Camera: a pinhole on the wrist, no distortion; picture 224 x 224 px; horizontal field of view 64.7 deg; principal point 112.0 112.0 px. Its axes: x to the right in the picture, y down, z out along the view. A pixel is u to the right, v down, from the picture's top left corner.
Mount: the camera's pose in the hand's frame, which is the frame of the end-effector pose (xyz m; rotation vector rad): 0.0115 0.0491 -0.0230 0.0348 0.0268 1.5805
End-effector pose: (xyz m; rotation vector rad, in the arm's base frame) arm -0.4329 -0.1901 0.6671 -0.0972 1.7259 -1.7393
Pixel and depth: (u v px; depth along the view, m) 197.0 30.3 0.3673
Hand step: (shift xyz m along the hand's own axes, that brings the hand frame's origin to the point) 0.1937 0.2256 0.3383
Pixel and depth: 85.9 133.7 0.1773
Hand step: -0.0030 0.0218 0.1549
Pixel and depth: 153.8 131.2 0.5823
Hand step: -0.0302 0.1833 0.5620
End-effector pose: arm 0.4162 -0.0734 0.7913 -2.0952 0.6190 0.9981
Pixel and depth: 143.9 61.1 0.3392
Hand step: 0.1217 0.1096 0.3124
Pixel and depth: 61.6 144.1 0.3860
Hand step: -0.0423 -0.0635 0.3649
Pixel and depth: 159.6 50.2 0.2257
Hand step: 0.0986 0.1095 0.1998
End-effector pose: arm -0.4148 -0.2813 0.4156 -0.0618 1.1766 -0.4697
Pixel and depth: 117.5 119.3 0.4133
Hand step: 0.0105 0.0598 0.3907
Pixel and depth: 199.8 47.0 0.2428
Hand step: 0.1090 0.1694 0.2168
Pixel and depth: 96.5 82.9 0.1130
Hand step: 0.0346 0.0388 0.0891
